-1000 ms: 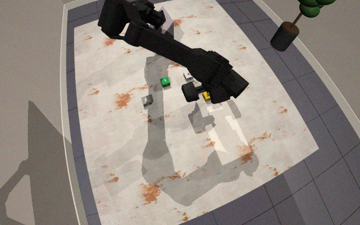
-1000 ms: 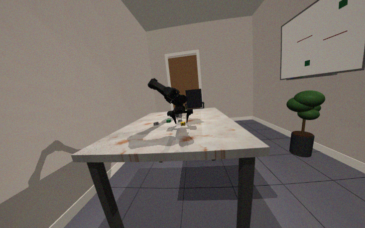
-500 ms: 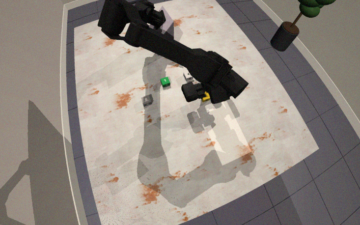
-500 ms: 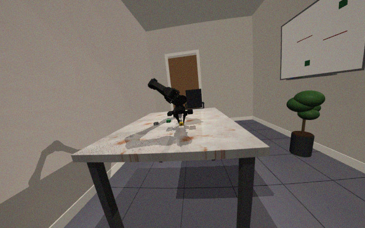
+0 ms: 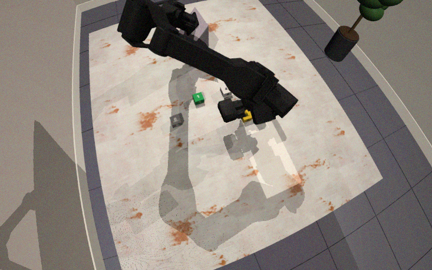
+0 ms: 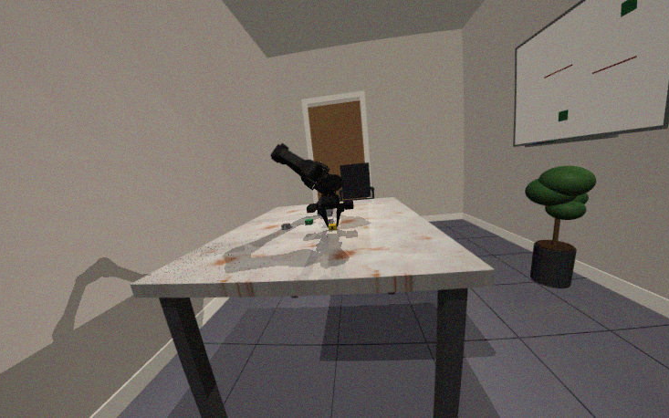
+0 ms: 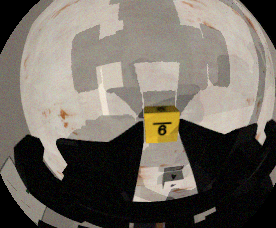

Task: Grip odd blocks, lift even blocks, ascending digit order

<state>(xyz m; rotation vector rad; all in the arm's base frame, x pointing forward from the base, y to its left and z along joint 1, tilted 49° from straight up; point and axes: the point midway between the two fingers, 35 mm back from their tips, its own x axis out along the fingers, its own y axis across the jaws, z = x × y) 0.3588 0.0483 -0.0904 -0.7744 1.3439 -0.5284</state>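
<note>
Right now my gripper tip is right at the yellow block. From my gripper tip the other things lie so: white block 11 cm behind, 4 cm to the right; grey block 23 cm to the right, 4 cm behind; green block 14 cm to the right, 11 cm behind.
</note>
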